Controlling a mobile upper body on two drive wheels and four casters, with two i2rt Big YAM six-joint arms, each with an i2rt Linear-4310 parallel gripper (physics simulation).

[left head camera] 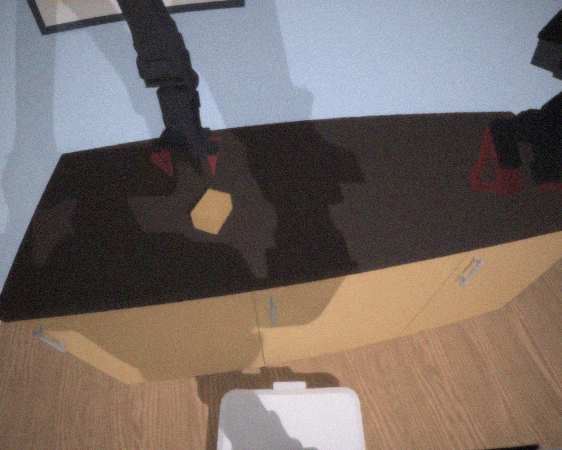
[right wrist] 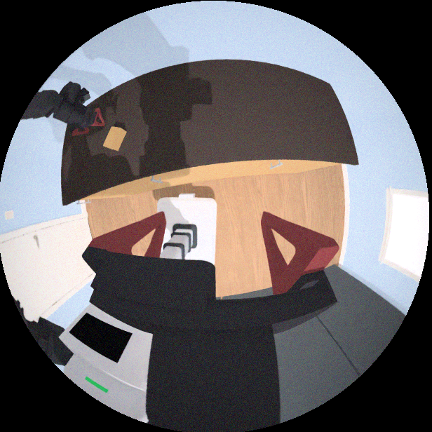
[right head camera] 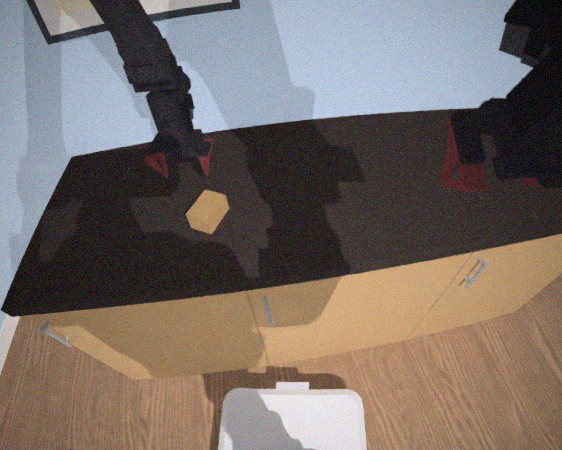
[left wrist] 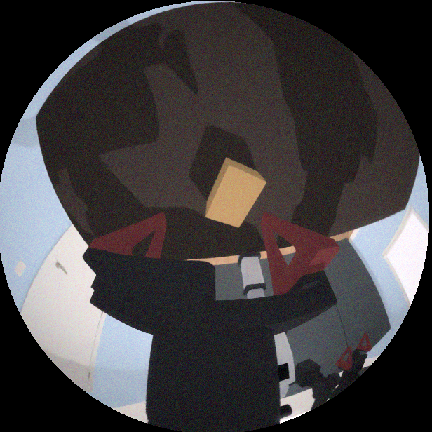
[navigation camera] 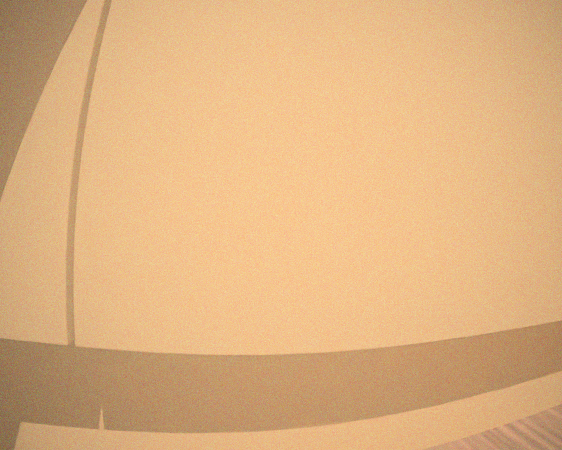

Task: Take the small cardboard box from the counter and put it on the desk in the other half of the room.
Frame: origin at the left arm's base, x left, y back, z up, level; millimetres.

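Seen in the pictures: left gripper, between the fingertips: (left head camera: 192,174) (right head camera: 187,175); right gripper, between the fingertips: (left head camera: 506,184) (right head camera: 484,181).
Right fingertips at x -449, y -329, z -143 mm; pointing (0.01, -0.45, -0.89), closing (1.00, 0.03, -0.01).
A point is followed by its place in that frame.
The small cardboard box (left head camera: 212,211) {x -37, y -572, z -450 mm} (right head camera: 208,211) {x -40, y -573, z -450 mm} (left wrist: 236,194) (right wrist: 115,138) lies on the dark counter (left head camera: 300,240) {x -239, y -524, z -500 mm} (right head camera: 300,240) {x -254, y -524, z -500 mm} (left wrist: 230,75) (right wrist: 260,110), left of its middle in the head views. My left gripper (left head camera: 190,171) {x 2, y -618, z -376 mm} (right head camera: 184,172) {x 2, y -618, z -376 mm} (left wrist: 213,217) is open and empty, above the counter on the wall side of the box; in the left wrist view the box shows just beyond the fingertips, nearer the right one. My right gripper (right wrist: 213,216) is open and empty, high over the right part of the counter in the head views. The desk cannot be made out.
Tan cabinet doors (left head camera: 310,320) {x -284, y -463, z -827 mm} (right head camera: 310,320) {x -284, y -463, z -823 mm} (navigation camera: 300,200) {x -239, y -455, z -1175 mm} with metal handles form the counter's front, close to my base. A blue wall (left head camera: 375,60) {x -512, y -1101, z -297 mm} (right head camera: 375,60) {x -509, y -1101, z -307 mm} stands behind the counter, with a framed picture (left head camera: 80,24) {x 324, y -935, z -111 mm} at the upper left. My white base (left head camera: 310,420) {x -295, y -204, z -1150 mm} stands on the wood floor.
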